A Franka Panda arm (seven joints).
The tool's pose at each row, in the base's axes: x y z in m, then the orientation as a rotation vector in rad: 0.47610, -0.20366, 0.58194, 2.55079, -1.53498, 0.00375; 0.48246, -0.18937, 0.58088, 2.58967, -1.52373, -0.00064; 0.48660, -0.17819, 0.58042, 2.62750, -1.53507, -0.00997; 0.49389, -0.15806, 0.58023, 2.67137, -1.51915, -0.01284; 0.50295, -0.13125, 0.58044, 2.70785, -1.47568, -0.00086; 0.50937, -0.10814, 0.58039, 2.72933, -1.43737, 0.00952; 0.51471, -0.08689, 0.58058, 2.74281, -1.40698, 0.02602
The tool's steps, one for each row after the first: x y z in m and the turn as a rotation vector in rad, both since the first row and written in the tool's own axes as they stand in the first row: -0.00963, -0.01228, -0.00150, 0.02304, -0.01539, -0.01985; -0.01752, -0.02110, -0.00297, 0.05305, -0.03998, -0.02649; -0.03176, -0.03676, -0.00624, 0.07887, -0.05538, -0.04989; -0.05099, -0.05697, -0.01099, 0.09355, -0.05167, -0.08533; -0.06824, -0.07320, -0.01474, 0.09891, -0.04433, -0.11316; -0.08435, -0.08761, -0.01838, 0.10359, -0.03262, -0.13372
